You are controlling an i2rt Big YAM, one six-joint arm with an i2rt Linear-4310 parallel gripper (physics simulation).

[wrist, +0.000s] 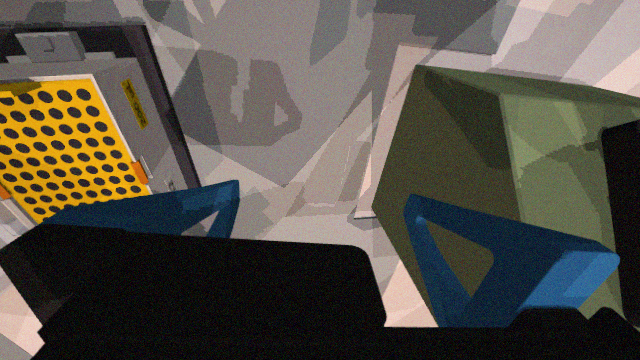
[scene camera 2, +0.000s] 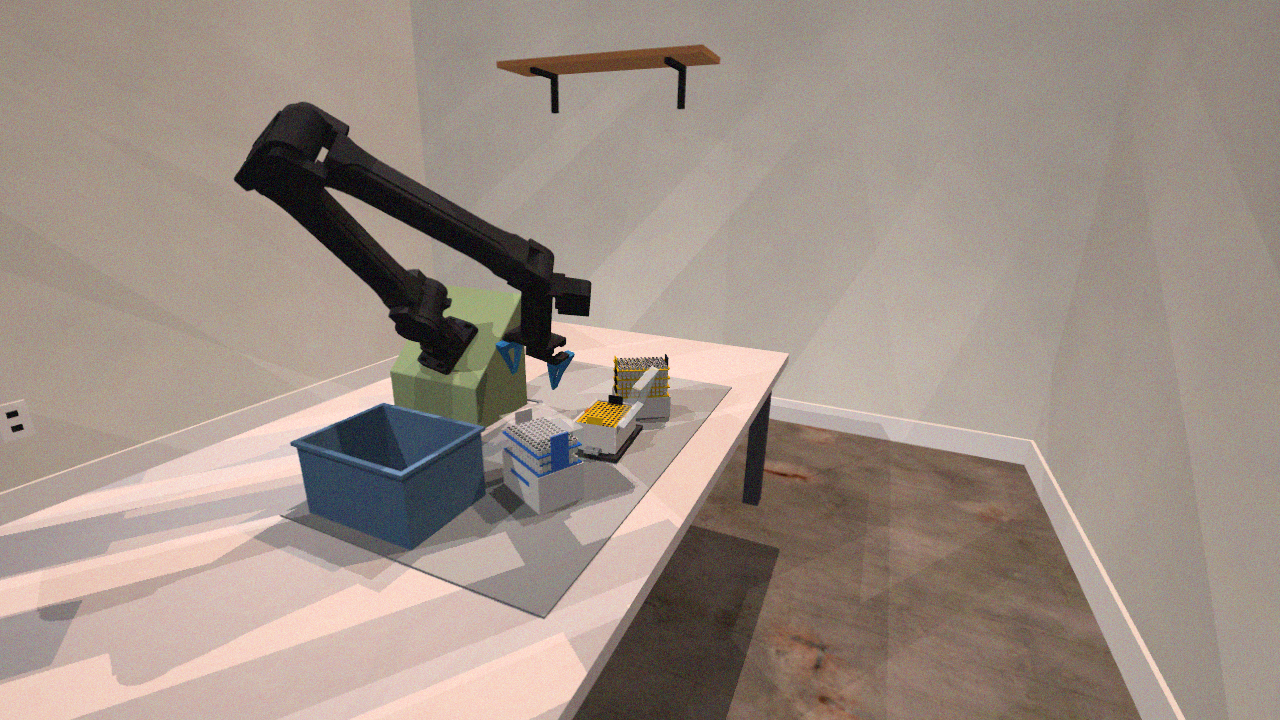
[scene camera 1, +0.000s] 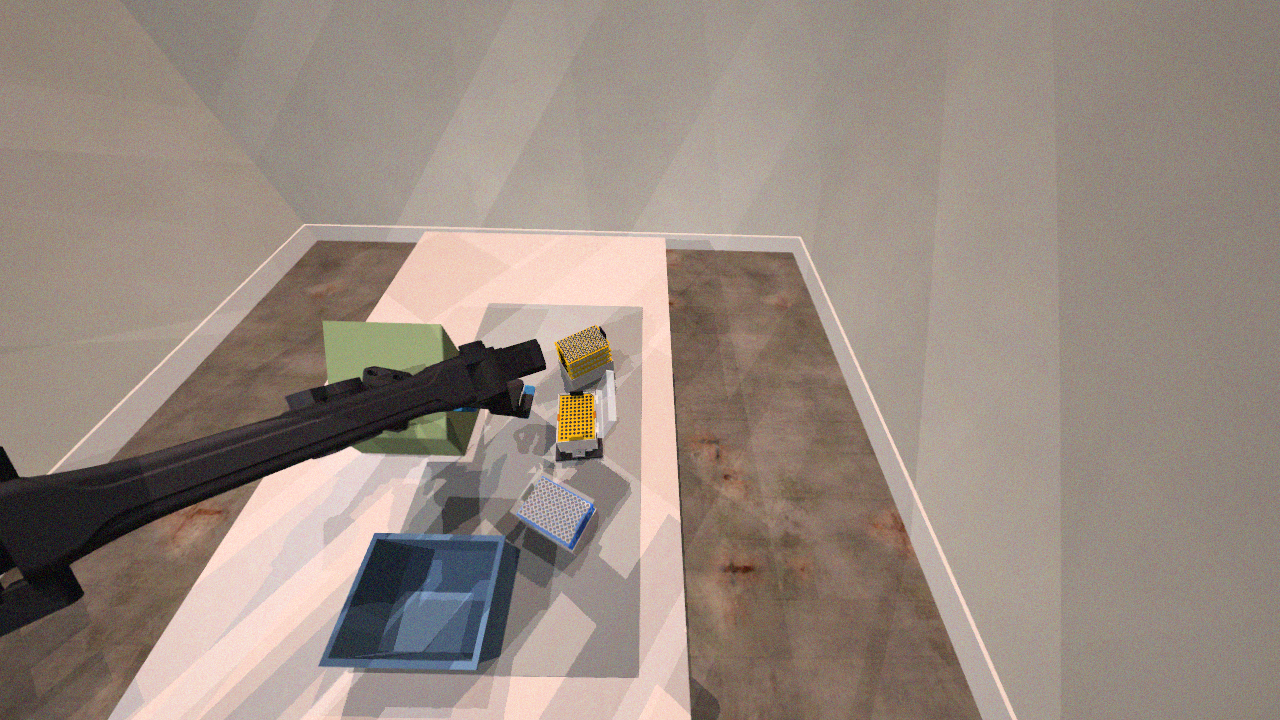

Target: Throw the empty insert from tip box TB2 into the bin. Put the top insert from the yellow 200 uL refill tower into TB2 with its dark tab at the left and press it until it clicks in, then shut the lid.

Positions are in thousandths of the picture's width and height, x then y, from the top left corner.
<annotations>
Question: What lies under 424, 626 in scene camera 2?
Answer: A blue-and-white tip tower.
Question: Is my gripper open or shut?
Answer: Open.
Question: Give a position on a yellow insert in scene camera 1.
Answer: At 450, 587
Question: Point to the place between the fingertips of my gripper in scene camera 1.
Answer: At 391, 572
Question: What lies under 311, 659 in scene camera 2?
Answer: A blue bin.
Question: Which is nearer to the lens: the clear lid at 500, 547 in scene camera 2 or the yellow insert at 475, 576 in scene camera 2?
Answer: The clear lid.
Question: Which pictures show my gripper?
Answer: The wrist view, scene camera 2 and scene camera 1: all of them.
</annotations>
